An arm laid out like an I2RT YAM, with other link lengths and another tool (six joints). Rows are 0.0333 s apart.
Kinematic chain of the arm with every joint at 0, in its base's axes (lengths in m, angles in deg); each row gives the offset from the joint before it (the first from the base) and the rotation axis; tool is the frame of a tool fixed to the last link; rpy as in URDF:
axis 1: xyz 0 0 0.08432 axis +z
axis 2: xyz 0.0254 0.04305 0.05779 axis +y
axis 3: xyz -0.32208 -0.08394 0 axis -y
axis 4: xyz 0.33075 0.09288 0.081 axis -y
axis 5: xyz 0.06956 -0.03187 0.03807 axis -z
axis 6: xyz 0.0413 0 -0.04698 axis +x
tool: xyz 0.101 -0.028 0.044 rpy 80.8 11.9 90
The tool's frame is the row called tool.
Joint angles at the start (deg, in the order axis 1, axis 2, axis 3, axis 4, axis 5, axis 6):
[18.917 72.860 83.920 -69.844 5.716 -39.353]
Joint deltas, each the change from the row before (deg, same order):
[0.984 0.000 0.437 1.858 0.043 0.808]
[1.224 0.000 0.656 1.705 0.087 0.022]
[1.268 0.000 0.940 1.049 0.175 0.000]
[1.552 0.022 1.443 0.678 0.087 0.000]
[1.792 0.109 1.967 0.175 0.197 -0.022]
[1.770 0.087 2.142 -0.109 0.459 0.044]
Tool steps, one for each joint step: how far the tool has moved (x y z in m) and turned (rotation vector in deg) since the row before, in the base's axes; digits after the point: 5 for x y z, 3 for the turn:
[0.00275 0.00716 0.00846 1.161 -2.110 0.282]
[0.00110 0.00913 0.00995 0.773 -2.234 1.156]
[-0.00101 0.00859 0.01063 0.607 -1.899 1.163]
[-0.00328 0.01011 0.01363 0.764 -1.956 1.497]
[-0.00548 0.01071 0.01592 0.705 -1.911 1.679]
[-0.00672 0.00908 0.01663 0.601 -1.881 1.425]

